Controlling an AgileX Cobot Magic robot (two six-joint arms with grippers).
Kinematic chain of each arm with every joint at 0, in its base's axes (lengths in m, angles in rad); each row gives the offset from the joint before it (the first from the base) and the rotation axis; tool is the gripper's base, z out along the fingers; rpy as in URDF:
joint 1: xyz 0 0 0.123 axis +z
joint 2: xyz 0 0 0 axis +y
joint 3: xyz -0.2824 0 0.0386 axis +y
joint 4: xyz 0.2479 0 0.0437 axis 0.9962 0 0.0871
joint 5: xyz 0 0 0 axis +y
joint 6: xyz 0.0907 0 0.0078 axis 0.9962 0 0.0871
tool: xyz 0 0 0 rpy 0 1.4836 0
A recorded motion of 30 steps. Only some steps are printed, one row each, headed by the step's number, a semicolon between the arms.
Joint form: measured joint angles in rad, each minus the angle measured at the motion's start. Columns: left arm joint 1, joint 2, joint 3, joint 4, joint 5, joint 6; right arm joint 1, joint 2, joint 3, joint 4, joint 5, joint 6.
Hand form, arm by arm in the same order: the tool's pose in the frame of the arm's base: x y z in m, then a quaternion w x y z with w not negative. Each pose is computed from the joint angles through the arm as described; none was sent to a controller.
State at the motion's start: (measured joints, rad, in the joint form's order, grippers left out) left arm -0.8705 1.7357 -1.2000 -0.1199 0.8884 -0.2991; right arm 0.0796 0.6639 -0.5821 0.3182 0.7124 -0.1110
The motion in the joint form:
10: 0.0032 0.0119 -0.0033 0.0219 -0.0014 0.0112; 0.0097 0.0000 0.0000 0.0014 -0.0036 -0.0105
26: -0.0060 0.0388 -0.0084 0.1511 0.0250 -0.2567; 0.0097 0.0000 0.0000 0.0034 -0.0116 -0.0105
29: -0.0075 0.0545 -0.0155 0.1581 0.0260 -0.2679; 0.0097 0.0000 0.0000 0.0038 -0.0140 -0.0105
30: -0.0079 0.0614 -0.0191 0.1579 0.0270 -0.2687; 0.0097 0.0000 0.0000 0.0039 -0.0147 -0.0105
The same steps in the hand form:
10: 0.2165 -0.2659 0.2148 0.07213 0.25814 0.95859 -0.09622; 0.1192 0.0294 0.2947 0.41715 -0.02853 0.89784 0.13805
26: 0.2216 -0.2627 0.2061 0.07585 0.16730 0.98178 -0.04859; 0.1197 0.0294 0.2953 0.42067 -0.02735 0.89614 0.13862
29: 0.2232 -0.2646 0.2024 0.07388 0.16451 0.98263 -0.04372; 0.1198 0.0294 0.2955 0.42173 -0.02704 0.89564 0.13871
30: 0.2238 -0.2656 0.2009 0.07218 0.16430 0.98285 -0.04242; 0.1198 0.0294 0.2955 0.42204 -0.02695 0.89549 0.13872

